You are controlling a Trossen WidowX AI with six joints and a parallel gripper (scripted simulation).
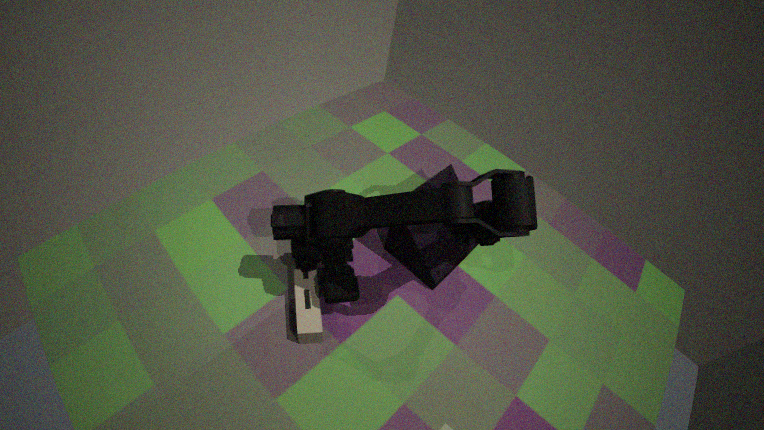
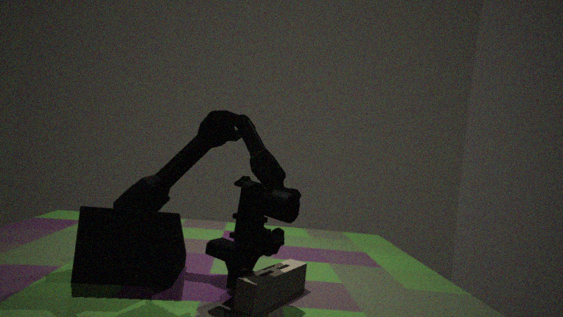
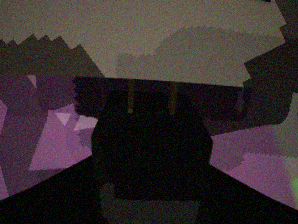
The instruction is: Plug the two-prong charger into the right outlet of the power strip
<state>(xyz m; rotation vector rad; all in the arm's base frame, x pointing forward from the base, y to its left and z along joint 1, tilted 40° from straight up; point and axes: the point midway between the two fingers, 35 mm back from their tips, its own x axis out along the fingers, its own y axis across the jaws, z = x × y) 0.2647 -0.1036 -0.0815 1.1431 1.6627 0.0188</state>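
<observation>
The dark charger is 10 mm ahead of my gripper tip, 10 mm to the right of it and 10 mm above it.
</observation>
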